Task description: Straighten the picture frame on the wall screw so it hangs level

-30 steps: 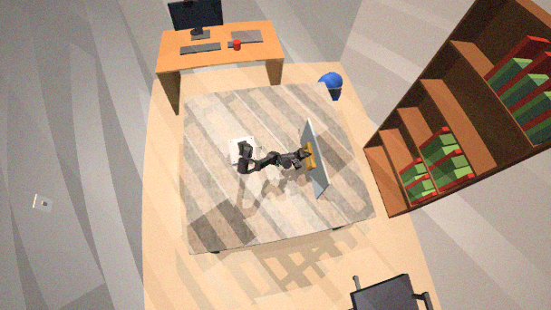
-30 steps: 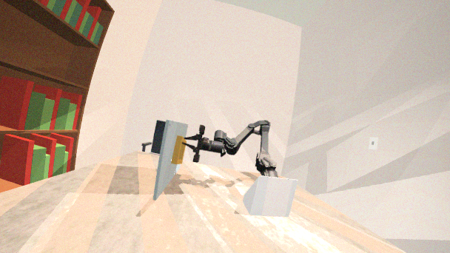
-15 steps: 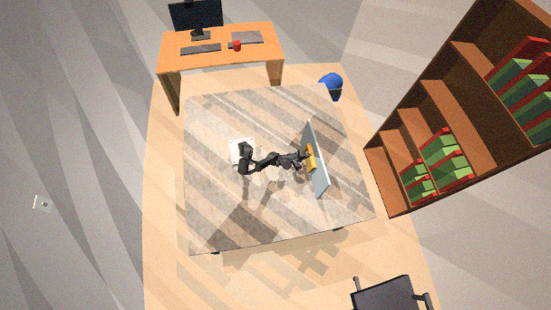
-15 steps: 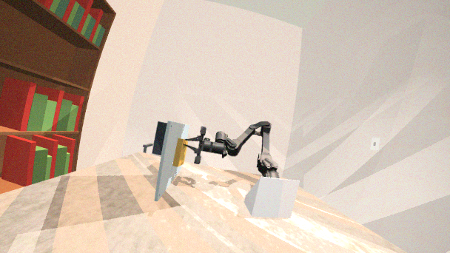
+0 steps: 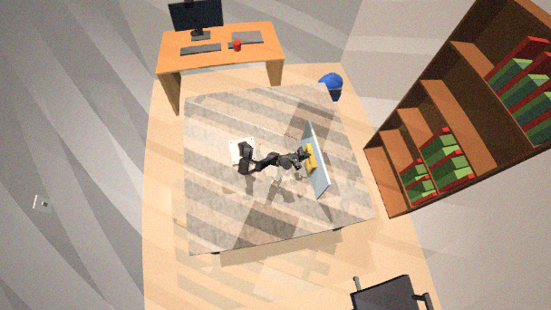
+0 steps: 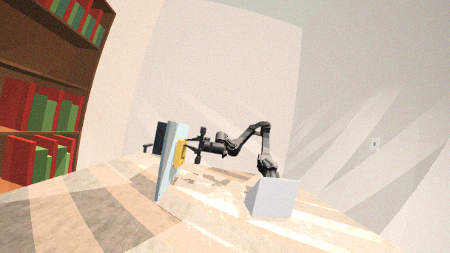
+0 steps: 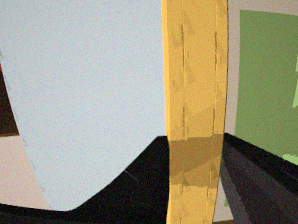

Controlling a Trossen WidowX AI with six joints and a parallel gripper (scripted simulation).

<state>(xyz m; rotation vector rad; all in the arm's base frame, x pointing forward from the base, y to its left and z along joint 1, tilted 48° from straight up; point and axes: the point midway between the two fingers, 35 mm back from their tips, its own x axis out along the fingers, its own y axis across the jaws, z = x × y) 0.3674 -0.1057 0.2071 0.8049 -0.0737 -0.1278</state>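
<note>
The picture frame lies 50 mm below my gripper tip and 10 mm ahead of it. From my gripper tip the other things lie so: wall panel 60 mm below, 20 mm ahead, 10 mm to the right.
</note>
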